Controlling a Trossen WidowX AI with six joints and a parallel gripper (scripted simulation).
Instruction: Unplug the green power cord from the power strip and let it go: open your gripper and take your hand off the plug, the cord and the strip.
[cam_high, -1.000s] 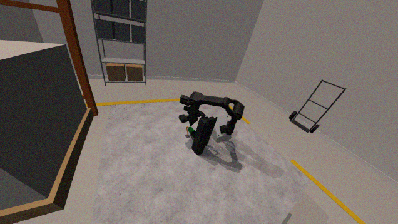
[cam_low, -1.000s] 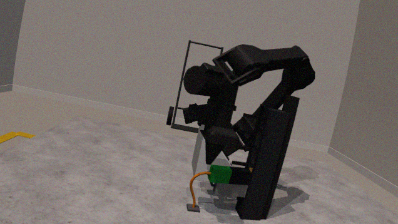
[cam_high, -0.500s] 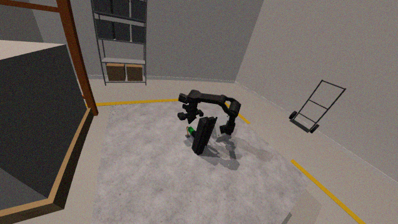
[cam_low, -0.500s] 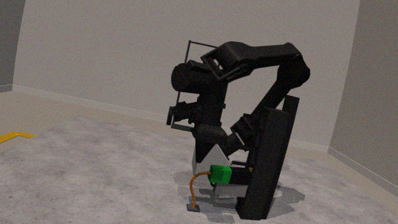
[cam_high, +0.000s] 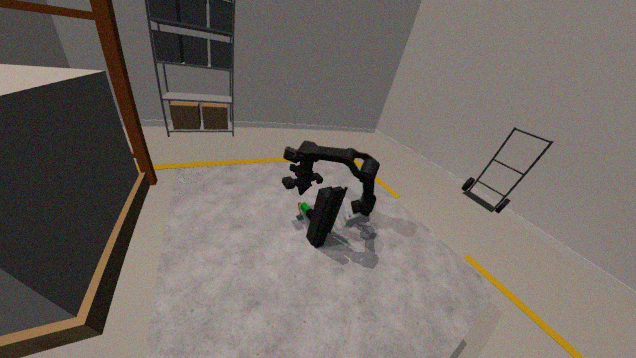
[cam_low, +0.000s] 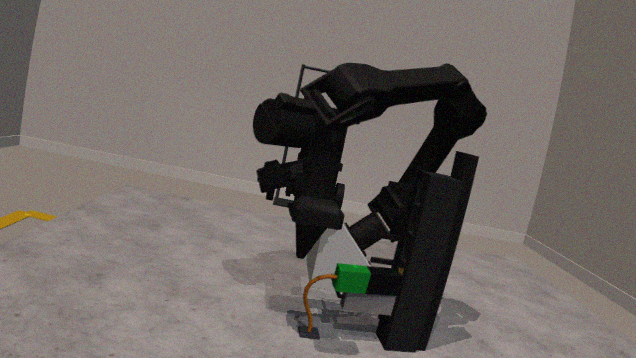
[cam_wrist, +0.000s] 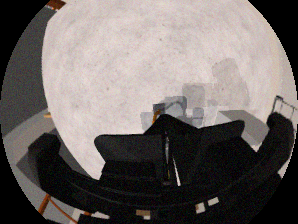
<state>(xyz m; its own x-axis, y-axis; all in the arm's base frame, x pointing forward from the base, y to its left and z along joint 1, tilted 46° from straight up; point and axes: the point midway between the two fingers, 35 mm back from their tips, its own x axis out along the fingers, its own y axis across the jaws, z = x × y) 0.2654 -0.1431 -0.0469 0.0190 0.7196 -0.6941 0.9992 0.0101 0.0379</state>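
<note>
My gripper tip is 100 mm to the right of the green plug and 10 mm above it.
</note>
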